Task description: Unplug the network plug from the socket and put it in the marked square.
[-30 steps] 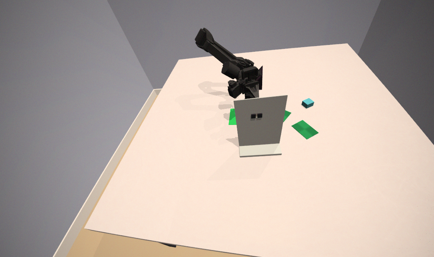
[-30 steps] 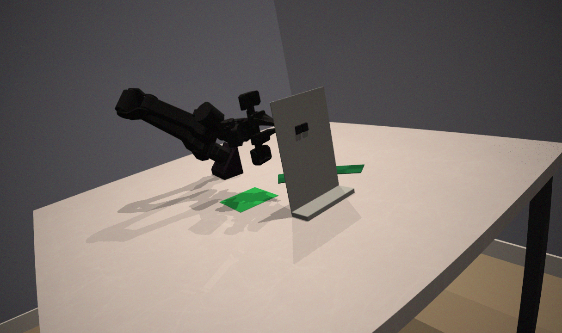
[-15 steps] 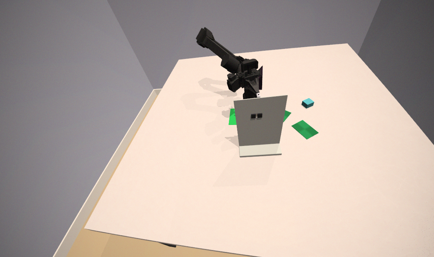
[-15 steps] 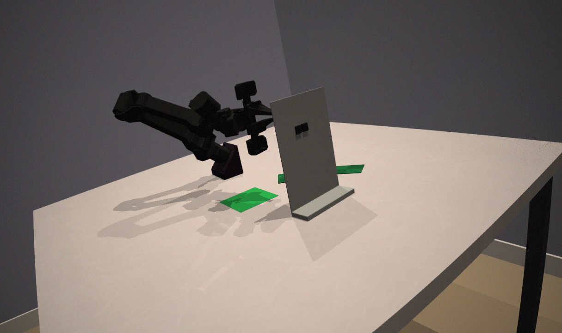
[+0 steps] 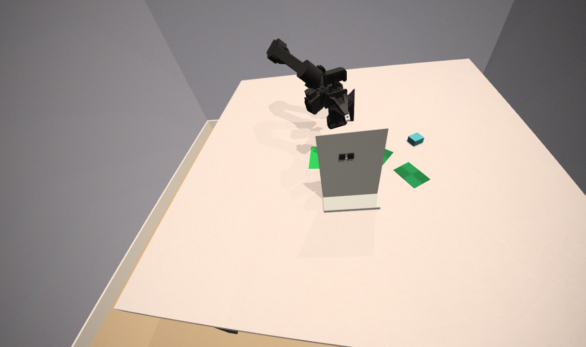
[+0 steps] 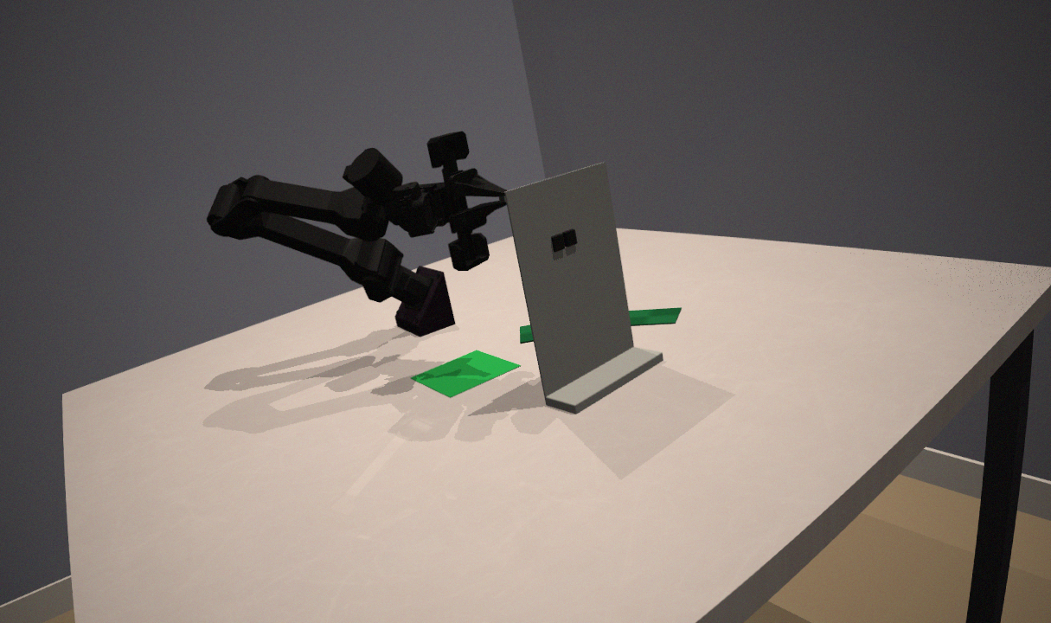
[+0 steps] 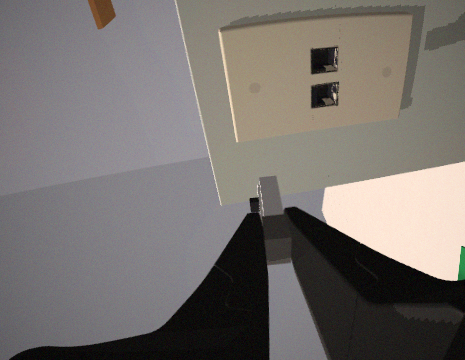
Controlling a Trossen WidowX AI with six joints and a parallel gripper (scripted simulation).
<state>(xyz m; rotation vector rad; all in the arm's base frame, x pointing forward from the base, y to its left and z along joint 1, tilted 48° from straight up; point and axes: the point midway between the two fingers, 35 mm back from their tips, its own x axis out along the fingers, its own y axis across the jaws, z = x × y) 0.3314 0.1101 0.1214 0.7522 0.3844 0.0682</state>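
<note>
Now: gripper tip 240 mm above the bright green marked square, 80 mm to the left of it and 80 mm past it. From my gripper tip the other things lie so: grey upright panel (120 mm below, 110 mm ahead, 10 mm to the left); then dark green board (240 mm below, 210 mm to the left); then grey network plug (right at my gripper tip).
</note>
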